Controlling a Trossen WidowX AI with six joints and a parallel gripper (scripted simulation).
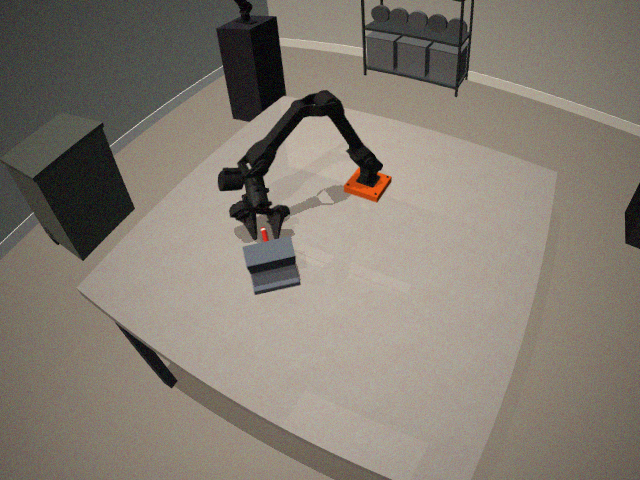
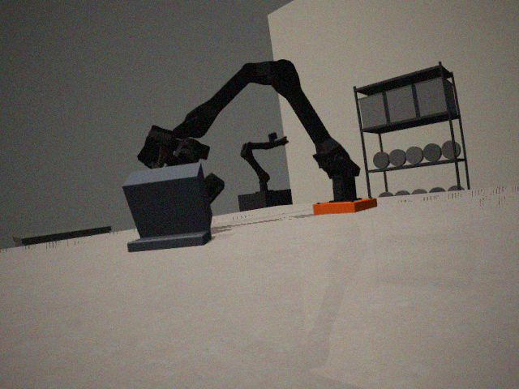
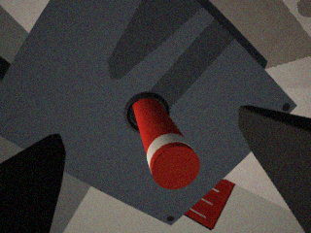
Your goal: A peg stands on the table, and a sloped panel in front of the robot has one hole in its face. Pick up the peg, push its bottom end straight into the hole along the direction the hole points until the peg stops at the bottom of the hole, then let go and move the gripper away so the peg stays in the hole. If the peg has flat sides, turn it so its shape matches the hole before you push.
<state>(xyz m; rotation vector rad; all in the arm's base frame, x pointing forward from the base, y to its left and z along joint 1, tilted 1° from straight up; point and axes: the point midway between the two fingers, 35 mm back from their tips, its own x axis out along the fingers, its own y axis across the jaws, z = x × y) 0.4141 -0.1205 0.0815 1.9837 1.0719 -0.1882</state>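
Right now the round red peg is 1 cm behind my gripper tip and 1 cm to the right of it. From my gripper tip the other things lie so: grey sloped panel 3 cm ahead, 3 cm to the left, 2 cm below.
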